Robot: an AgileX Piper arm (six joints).
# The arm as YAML. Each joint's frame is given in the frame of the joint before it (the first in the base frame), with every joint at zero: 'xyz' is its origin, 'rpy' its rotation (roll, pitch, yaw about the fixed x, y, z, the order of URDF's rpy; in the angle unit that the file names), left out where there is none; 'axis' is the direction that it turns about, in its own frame. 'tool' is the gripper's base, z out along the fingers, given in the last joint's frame.
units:
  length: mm
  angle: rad
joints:
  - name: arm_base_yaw
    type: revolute
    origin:
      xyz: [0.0, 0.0, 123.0]
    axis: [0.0, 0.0, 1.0]
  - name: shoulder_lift
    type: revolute
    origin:
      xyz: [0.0, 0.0, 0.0]
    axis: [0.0, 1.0, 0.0]
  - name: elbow
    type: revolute
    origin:
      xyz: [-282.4, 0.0, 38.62]
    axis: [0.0, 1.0, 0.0]
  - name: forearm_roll
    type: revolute
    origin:
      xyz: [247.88, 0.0, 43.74]
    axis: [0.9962, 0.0, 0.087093]
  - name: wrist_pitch
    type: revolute
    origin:
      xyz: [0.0, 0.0, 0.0]
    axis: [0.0, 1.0, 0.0]
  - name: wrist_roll
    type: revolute
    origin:
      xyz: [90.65, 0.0, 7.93]
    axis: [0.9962, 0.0, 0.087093]
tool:
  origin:
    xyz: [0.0, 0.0, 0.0]
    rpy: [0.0, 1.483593, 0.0]
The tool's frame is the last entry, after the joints.
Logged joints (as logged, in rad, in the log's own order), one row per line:
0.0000 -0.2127 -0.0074 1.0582 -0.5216 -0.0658
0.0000 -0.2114 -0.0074 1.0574 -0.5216 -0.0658
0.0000 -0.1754 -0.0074 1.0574 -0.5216 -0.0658
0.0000 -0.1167 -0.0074 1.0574 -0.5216 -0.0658
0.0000 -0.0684 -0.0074 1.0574 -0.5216 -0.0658
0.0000 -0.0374 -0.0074 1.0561 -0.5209 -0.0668
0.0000 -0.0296 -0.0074 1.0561 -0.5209 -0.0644
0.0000 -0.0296 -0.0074 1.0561 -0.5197 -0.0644
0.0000 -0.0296 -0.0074 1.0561 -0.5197 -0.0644
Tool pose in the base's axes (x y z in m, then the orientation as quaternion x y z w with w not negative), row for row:
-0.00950 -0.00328 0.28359 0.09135 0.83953 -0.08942 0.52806
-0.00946 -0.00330 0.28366 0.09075 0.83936 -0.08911 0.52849
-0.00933 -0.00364 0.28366 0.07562 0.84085 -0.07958 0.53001
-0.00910 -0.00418 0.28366 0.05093 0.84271 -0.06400 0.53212
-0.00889 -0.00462 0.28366 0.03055 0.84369 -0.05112 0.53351
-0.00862 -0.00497 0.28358 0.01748 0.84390 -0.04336 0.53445
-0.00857 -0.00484 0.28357 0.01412 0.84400 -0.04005 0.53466
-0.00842 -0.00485 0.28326 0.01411 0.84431 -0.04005 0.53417
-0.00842 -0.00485 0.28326 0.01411 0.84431 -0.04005 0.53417
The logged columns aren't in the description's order. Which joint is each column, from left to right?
Columns, left to right: wrist_roll, arm_base_yaw, shoulder_lift, wrist_pitch, elbow, forearm_roll.
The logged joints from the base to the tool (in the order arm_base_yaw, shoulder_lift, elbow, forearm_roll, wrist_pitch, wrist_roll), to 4 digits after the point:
-0.2127 -0.0074 -0.5216 -0.0658 1.0582 0.0000
-0.2114 -0.0074 -0.5216 -0.0658 1.0574 0.0000
-0.1754 -0.0074 -0.5216 -0.0658 1.0574 0.0000
-0.1167 -0.0074 -0.5216 -0.0658 1.0574 0.0000
-0.0684 -0.0074 -0.5216 -0.0658 1.0574 0.0000
-0.0374 -0.0074 -0.5209 -0.0668 1.0561 0.0000
-0.0296 -0.0074 -0.5209 -0.0644 1.0561 0.0000
-0.0296 -0.0074 -0.5197 -0.0644 1.0561 0.0000
-0.0296 -0.0074 -0.5197 -0.0644 1.0561 0.0000

